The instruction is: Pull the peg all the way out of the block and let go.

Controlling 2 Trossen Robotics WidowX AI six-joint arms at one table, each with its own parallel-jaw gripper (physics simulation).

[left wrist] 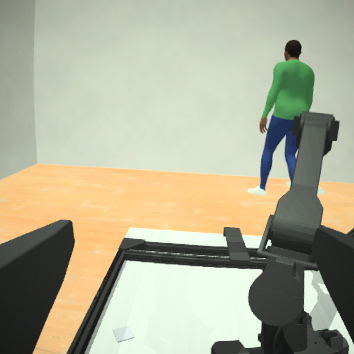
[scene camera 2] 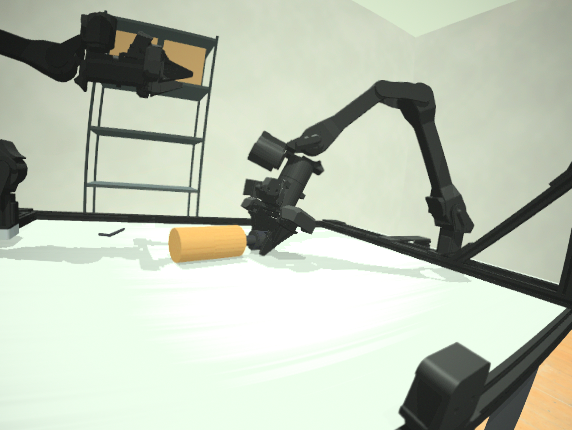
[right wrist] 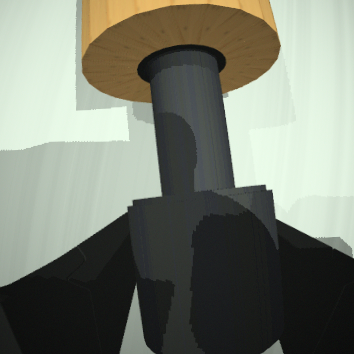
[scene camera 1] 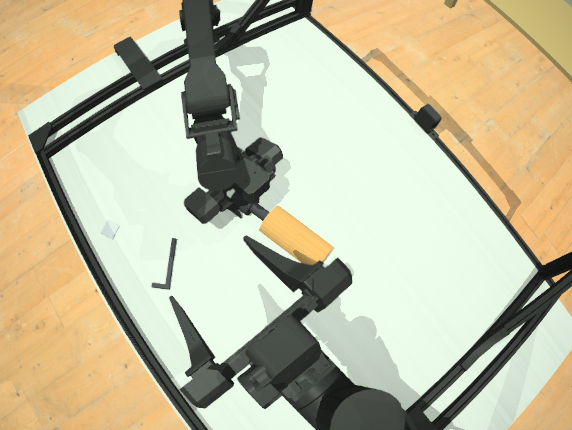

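The orange wooden cylinder block lies on its side on the white table. The dark peg sticks out of the block's hole; a length of shaft shows between the block and its thicker head. My right gripper is shut on the peg's head, with a finger on each side. My left gripper is open and empty, high above the table; in scene camera 1 one of its fingers appears beside the block. The peg's inner end is hidden.
A dark L-shaped bar and a small pale square lie on the table. A black frame rail borders the table. A person in green stands beyond it, in the left wrist view.
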